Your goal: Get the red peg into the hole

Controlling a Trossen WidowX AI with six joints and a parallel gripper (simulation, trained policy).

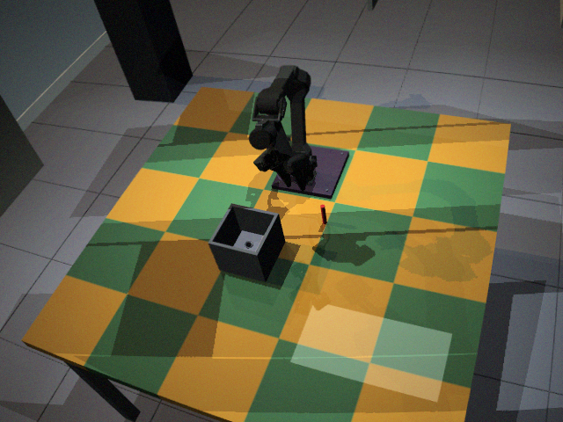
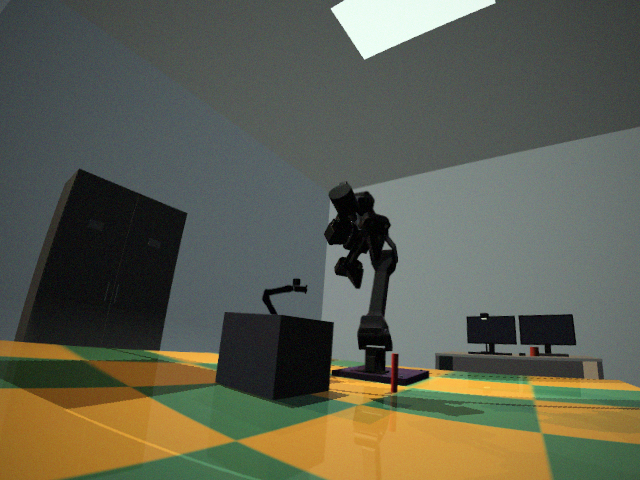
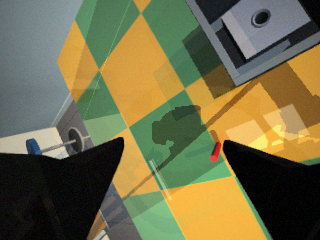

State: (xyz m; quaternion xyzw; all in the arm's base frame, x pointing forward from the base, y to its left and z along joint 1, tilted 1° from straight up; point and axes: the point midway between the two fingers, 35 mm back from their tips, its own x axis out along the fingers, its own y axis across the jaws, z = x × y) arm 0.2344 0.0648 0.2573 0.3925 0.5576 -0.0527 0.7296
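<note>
Right now my gripper tip is 8 cm past the red peg, 4 cm to the right of it and 20 cm above it. The rest, counted from my gripper tip: grey plate 9 cm ahead, 15 cm to the right, 19 cm below.
</note>
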